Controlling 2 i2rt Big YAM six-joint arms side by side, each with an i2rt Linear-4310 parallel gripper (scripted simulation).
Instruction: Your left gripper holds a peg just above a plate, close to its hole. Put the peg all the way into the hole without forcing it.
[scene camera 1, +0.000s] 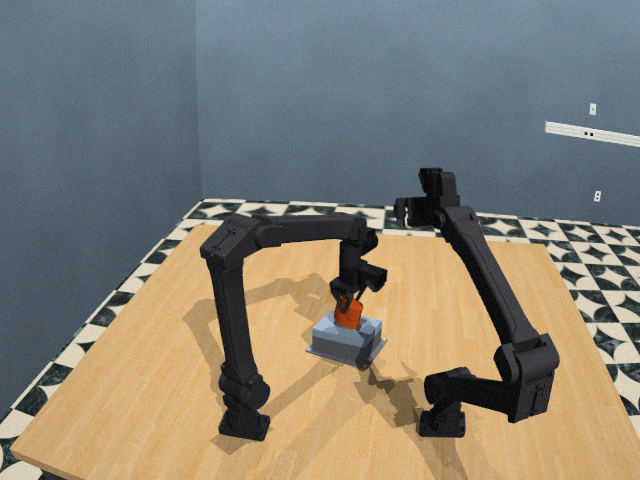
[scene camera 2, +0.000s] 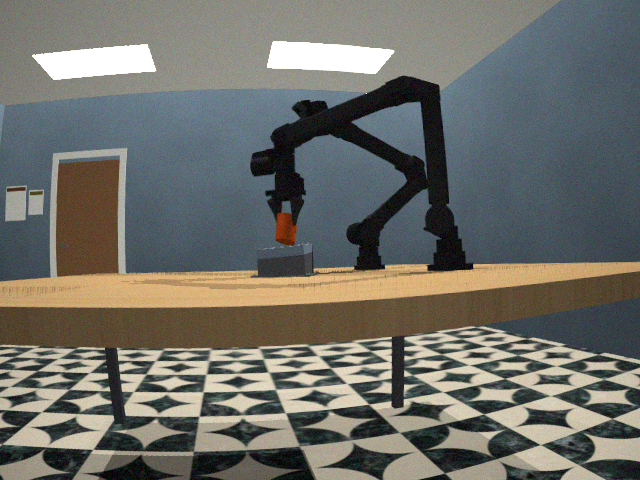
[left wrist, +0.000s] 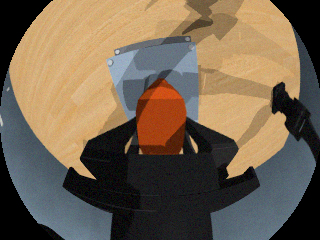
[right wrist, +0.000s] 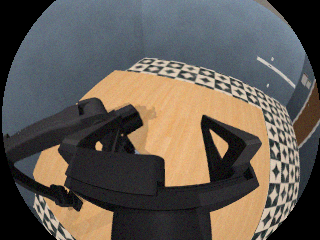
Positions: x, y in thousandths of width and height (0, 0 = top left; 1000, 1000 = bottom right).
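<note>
The left gripper is visible at (scene camera 2: 448, 470), at (scene camera 1: 545, 645) and at (left wrist: 505, 498), while the right gripper (right wrist: 505, 498) is in view as well. With them are an orange peg (left wrist: 502, 473) and a grey-blue plate, which is seen at (scene camera 1: 576, 682) and at (left wrist: 555, 269).
</note>
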